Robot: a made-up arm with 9 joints. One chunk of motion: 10 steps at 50 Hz.
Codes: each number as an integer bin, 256 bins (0 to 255) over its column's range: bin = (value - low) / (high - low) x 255, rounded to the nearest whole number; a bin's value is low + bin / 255 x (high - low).
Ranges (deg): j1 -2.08..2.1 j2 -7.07..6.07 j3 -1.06..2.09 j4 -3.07..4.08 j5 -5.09..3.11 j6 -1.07..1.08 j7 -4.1..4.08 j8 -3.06..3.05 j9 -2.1..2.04
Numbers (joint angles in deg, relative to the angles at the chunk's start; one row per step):
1: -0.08 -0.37 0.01 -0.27 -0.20 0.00 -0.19 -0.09 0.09
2: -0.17 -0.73 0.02 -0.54 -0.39 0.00 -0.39 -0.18 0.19
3: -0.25 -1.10 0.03 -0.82 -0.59 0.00 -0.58 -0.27 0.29
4: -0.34 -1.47 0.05 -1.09 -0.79 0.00 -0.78 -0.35 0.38
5: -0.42 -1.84 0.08 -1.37 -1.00 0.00 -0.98 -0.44 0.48
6: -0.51 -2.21 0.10 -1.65 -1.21 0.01 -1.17 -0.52 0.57
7: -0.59 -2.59 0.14 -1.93 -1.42 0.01 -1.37 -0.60 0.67
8: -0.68 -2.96 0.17 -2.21 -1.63 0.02 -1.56 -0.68 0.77
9: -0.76 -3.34 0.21 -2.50 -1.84 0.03 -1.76 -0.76 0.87
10: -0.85 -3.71 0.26 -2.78 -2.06 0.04 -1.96 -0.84 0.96
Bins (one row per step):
1: 122 130 87 100 152 127 122 124 135
2: 117 123 87 90 146 127 116 120 141
3: 112 116 88 80 140 127 110 116 147
4: 106 109 90 71 134 127 103 113 153
5: 101 101 92 61 127 127 97 109 159
6: 96 94 94 51 121 128 91 106 164
7: 91 87 97 41 114 128 85 103 171
8: 85 80 100 31 108 129 79 99 177
9: 81 72 103 20 101 130 73 96 183
10: 75 65 107 10 94 132 67 93 188

